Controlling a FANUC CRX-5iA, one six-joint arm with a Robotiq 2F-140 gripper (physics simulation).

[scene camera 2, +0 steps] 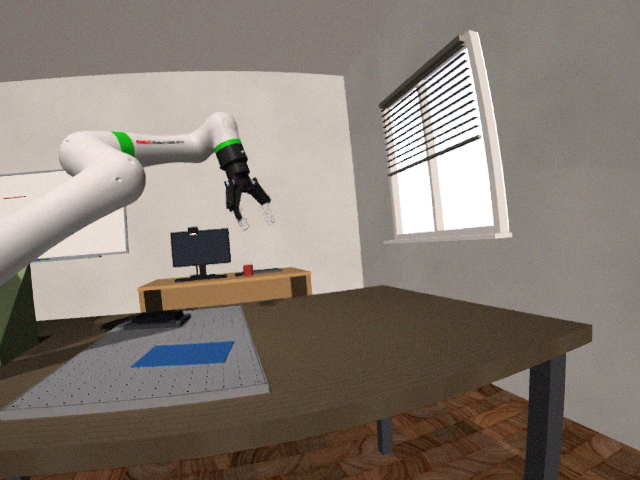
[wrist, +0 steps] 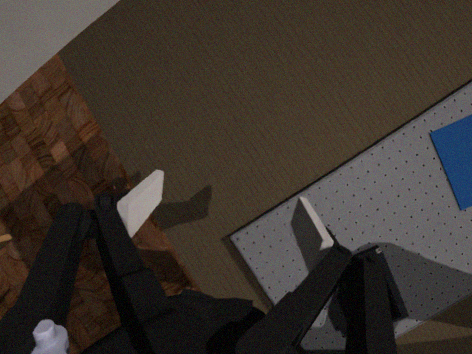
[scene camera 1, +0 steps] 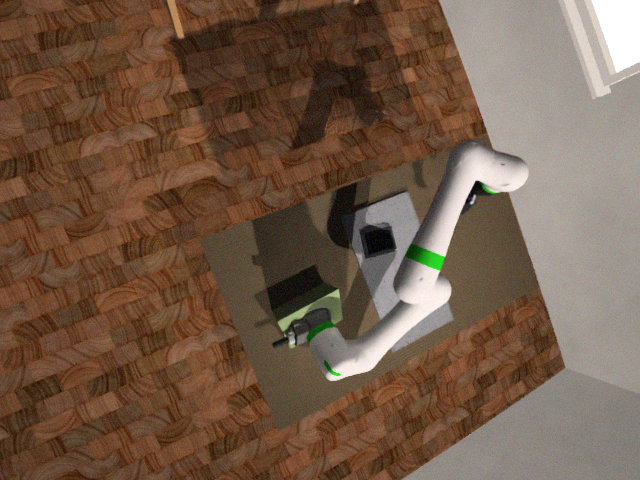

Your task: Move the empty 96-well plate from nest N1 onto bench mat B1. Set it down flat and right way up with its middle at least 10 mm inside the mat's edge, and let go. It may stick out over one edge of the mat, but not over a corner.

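Places are measured from the arm's base along level axes (x ahead, y left, z up), in metres.
Pixels of known places: gripper, fingertip midpoint: [scene camera 2: 259, 226] [wrist: 229, 198]; arm's base at its link origin: [scene camera 1: 313, 319].
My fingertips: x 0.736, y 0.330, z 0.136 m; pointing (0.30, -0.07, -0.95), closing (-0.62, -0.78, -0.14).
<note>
Ahead of a thing's pixels: the offset from my fingertips to its middle. Level surfaces: height alone.
A black, low rectangular block {dx -0.314, dy -0.117, dz -0.237 m} [scene camera 1: 377, 240] [scene camera 2: 162, 315], which looks like the plate, sits in a dark grey nest {dx -0.314, dy -0.117, dz -0.249 m} [scene camera 2: 155, 324] on the perforated board; its wells cannot be made out. The blue bench mat {dz -0.254 m} [scene camera 2: 186, 354] [wrist: 459, 160] lies flat on the same board, with bare surface; the arm hides it in scene camera 1. My gripper [scene camera 2: 256, 219] [wrist: 229, 198] is open, with nothing between its light fingertips. It hangs high above the table, beyond the board's end and well away from plate and mat. The nest and plate do not show in the wrist view.
The grey perforated board {dz -0.256 m} [scene camera 1: 379, 294] [scene camera 2: 87, 384] [wrist: 350, 215] lies on the brown table {dz -0.269 m} [scene camera 1: 480, 268] [scene camera 2: 413, 351] [wrist: 260, 100]. A green block [scene camera 1: 312, 310] [scene camera 2: 15, 320] stands by the arm's base. My arm [scene camera 1: 439, 222] [scene camera 2: 103, 178] reaches over the board. A wall runs beside the table.
</note>
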